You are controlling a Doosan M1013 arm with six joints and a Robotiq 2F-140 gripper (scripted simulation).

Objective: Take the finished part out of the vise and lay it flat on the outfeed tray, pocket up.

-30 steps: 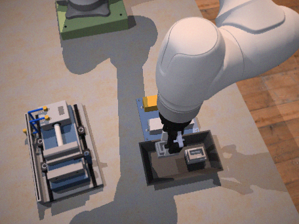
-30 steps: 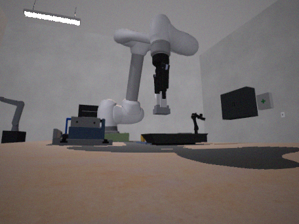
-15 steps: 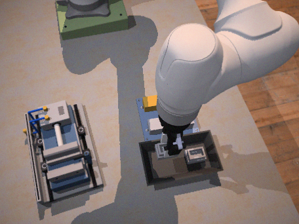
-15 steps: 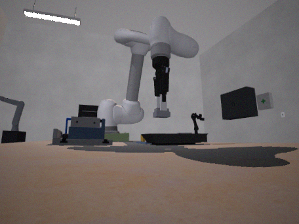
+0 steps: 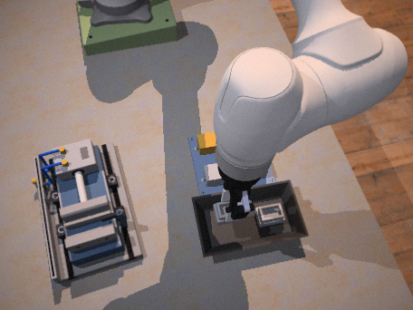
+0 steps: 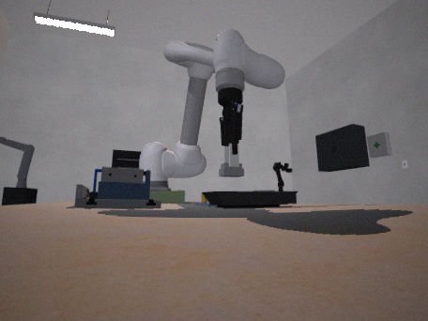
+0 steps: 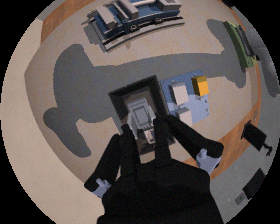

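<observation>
My gripper is now 120 mm past the grey block, 10 mm to the left of it and 120 mm above it. Also, from my hand: orange block (210 mm behind, 30 mm to the right, 120 mm below); then vise (60 mm behind, 320 mm to the right, 100 mm below); then blue fixture plate (170 mm behind, 30 mm to the left, 140 mm below).
</observation>
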